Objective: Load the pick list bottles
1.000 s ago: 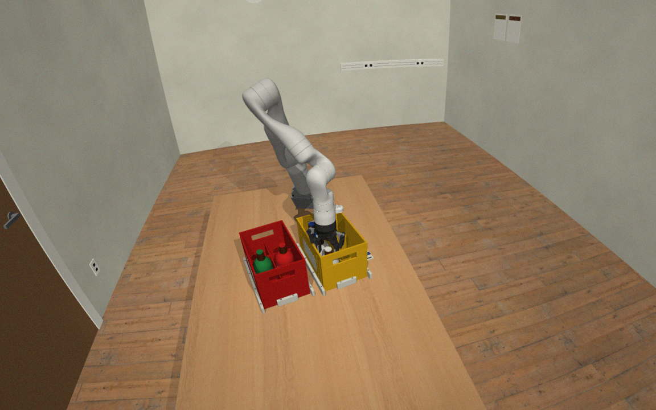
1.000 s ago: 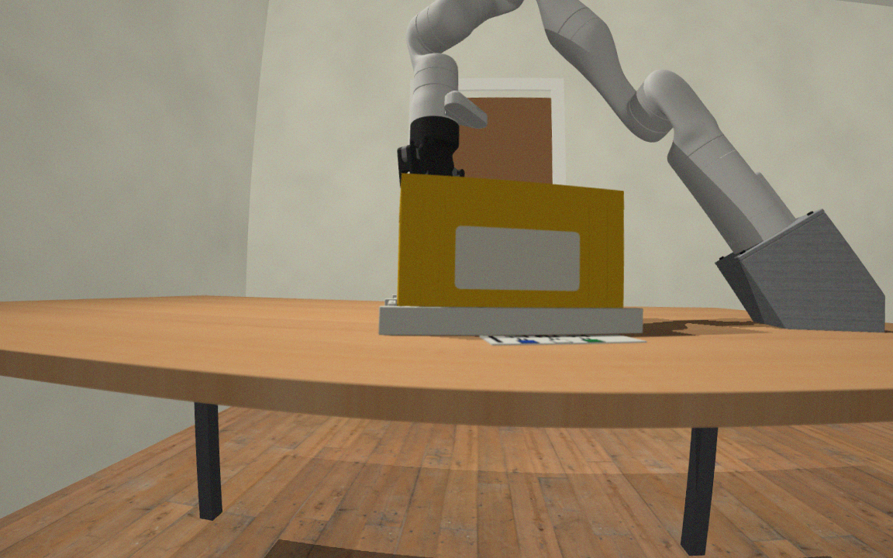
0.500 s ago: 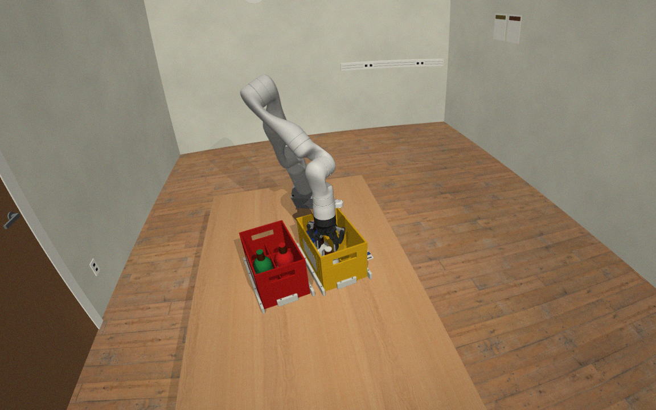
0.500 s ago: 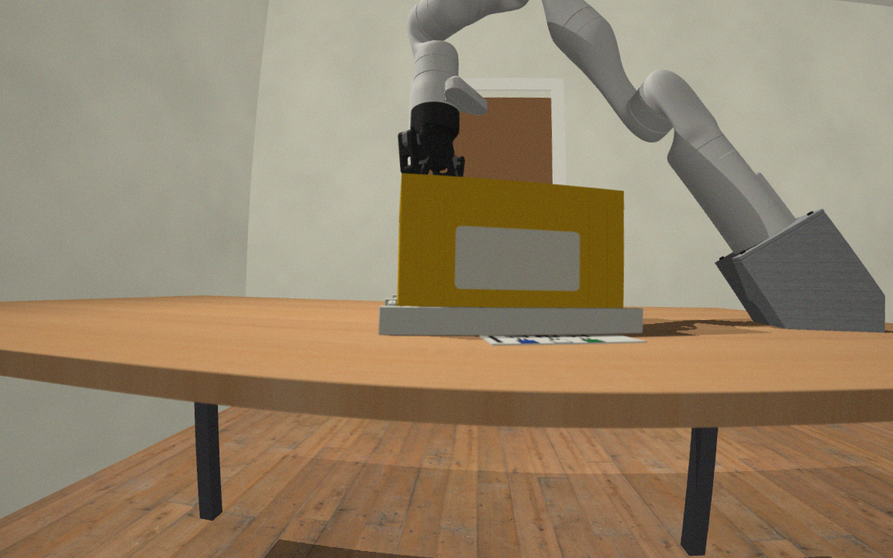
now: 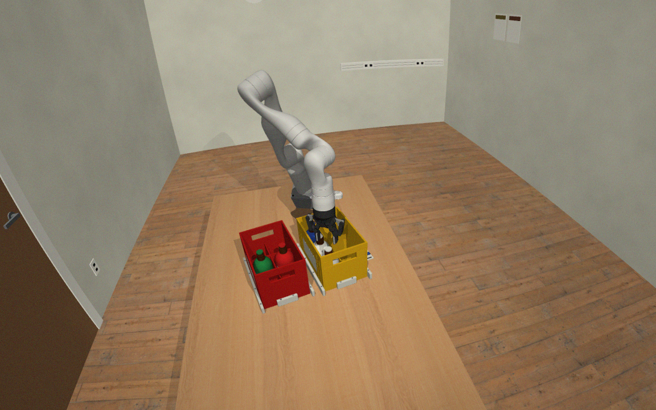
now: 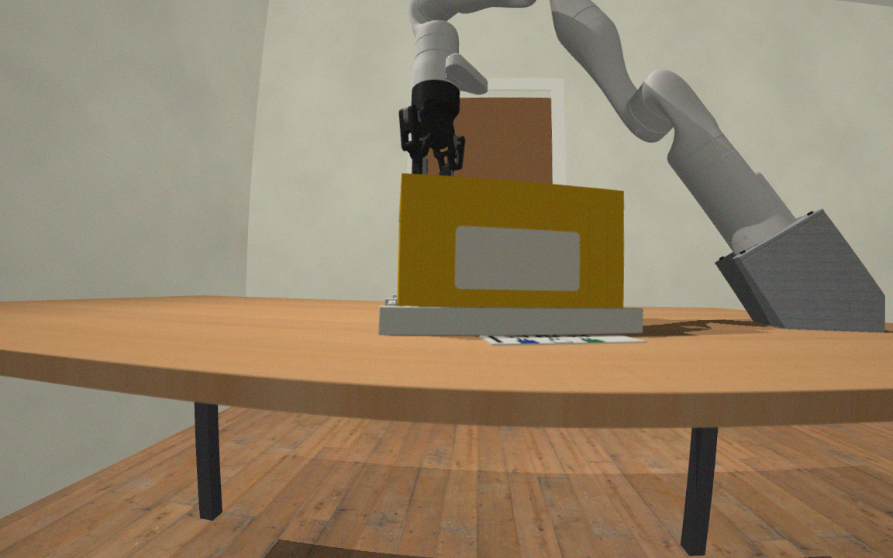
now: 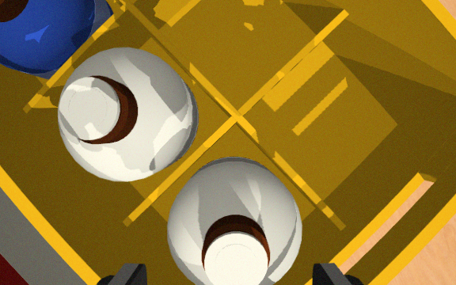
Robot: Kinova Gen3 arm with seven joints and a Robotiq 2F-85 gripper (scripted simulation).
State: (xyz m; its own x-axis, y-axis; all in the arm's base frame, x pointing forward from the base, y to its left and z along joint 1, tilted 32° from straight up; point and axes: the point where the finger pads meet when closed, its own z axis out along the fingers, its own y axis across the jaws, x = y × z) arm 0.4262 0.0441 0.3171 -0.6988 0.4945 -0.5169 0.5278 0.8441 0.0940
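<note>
The green bottle lies 240 mm to the right of my hand, 120 mm below it and 70 mm behind it. Also, from my hand: yellow crate: 130 mm below, 90 mm behind, 40 mm to the left; red bottle: 160 mm to the right, 120 mm below, 80 mm behind; blue bottle: 170 mm behind, 120 mm below, 20 mm to the right.
</note>
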